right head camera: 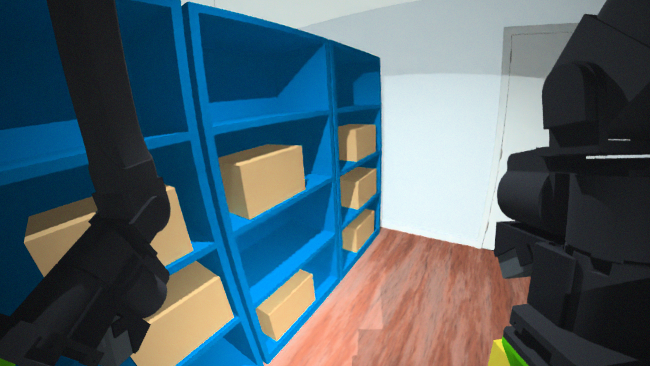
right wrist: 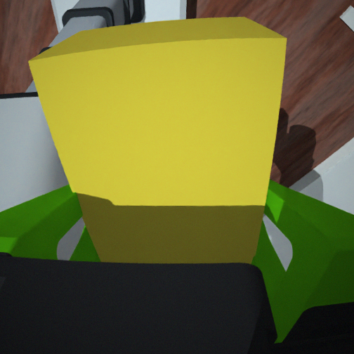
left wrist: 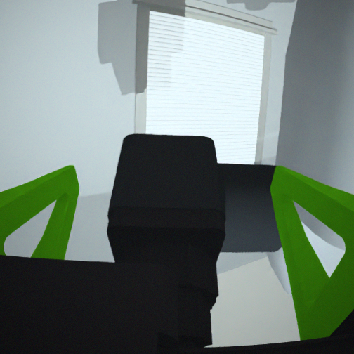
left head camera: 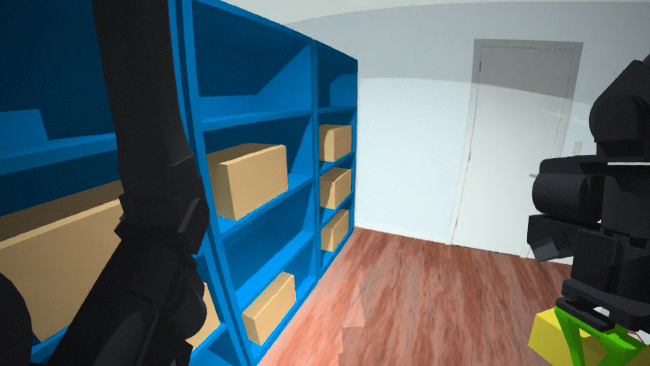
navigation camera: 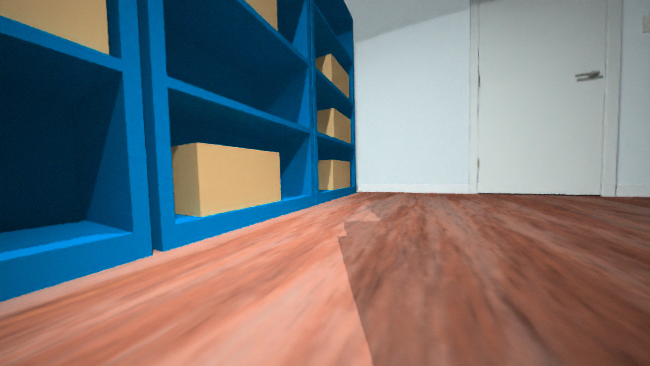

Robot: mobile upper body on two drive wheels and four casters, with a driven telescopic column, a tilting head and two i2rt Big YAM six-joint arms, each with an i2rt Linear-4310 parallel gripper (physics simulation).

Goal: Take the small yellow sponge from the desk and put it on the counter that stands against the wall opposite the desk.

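Frame: origin at the left arm's base, x ahead, y left, z up, level; centimetres.
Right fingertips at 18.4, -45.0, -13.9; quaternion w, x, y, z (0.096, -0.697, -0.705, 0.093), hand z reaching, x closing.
Note:
Offsets run from my right fingertips to a thing's top centre, as dx, dy, dz. Level surfaces: height alone.
The yellow sponge {+2.1, +0.1, +4.5} (left head camera: 545, 332) (right head camera: 498, 353) (right wrist: 165, 120) is a block between the green fingers of my right gripper (left head camera: 597, 342) (right wrist: 174, 177). The gripper is shut on it and holds it up above the floor. In the left head camera it is at the lower right, and in the right wrist view it fills the middle. My left gripper (left wrist: 174, 176) is open, with its green fingers wide apart and no thing between them. The desk and the counter do not show clearly in any view.
Tall blue shelves (left head camera: 315, 165) (right head camera: 330, 150) (navigation camera: 156, 150) with cardboard boxes {+113.9, +68.3, -0.4} (left head camera: 255, 180) (right head camera: 267, 180) (navigation camera: 235, 177) stand along the left. A white door (left head camera: 510, 160) (navigation camera: 540, 100) is in the far wall. The red-brown wooden floor {dz -126.4} (left head camera: 425, 300) (navigation camera: 475, 280) leads there. A window (left wrist: 205, 85) shows in the left wrist view.

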